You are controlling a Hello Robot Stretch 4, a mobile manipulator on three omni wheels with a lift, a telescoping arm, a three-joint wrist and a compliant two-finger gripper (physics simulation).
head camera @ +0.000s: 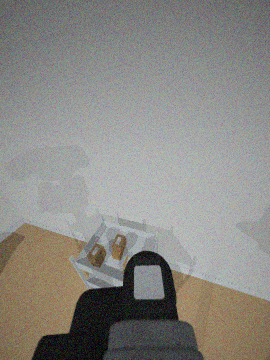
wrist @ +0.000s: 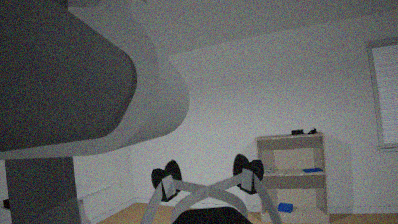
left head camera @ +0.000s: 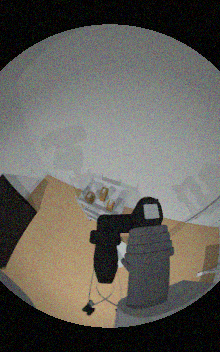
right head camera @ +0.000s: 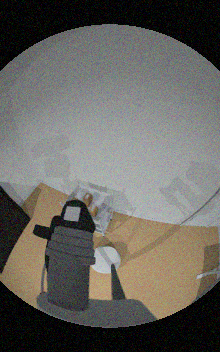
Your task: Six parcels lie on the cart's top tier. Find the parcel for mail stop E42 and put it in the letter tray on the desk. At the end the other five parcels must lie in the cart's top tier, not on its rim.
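Frame: origin at the robot's base, x back, y left, z down, level; centimetres.
Seen in the pictures: gripper, fingertip midpoint: [wrist: 207, 170]; robot's base, link origin: [right head camera: 104, 258].
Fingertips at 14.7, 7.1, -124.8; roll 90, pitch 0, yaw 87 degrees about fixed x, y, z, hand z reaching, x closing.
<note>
Offsets run from my fingertips to a thing's middle, as dx, dy, dz. "spot": to the spot under its first point.
The white cart [head camera: 107, 272] [left head camera: 95, 212] [right head camera: 105, 218] stands near the wall, partly hidden behind my arm. Brown parcels lie on its top tier: a left one {-70.8, +23.5, +53.8} [head camera: 96, 255] [left head camera: 90, 197], a middle one {-77.0, +9.8, +53.6} [head camera: 119, 247] [left head camera: 103, 193] and a third {-64.0, +2.4, +53.8} [left head camera: 110, 205], which is mostly hidden by my arm in the head view. Pale labels show on some, but their writing is too small to read. Other parcels cannot be made out. My gripper [wrist: 207, 170] is open and empty, its fingertips wide apart, away from the parcels. The letter tray cannot be made out in these views.
A large dark piece of furniture {spot: -15.3, +160.0, +90.4} [left head camera: 14, 222] [right head camera: 11, 227] stands at the left. The wrist view shows a wooden shelf unit [wrist: 325, 185] with blue items [wrist: 285, 207] [wrist: 313, 170], and a window [wrist: 388, 95]. The wall is behind the cart.
</note>
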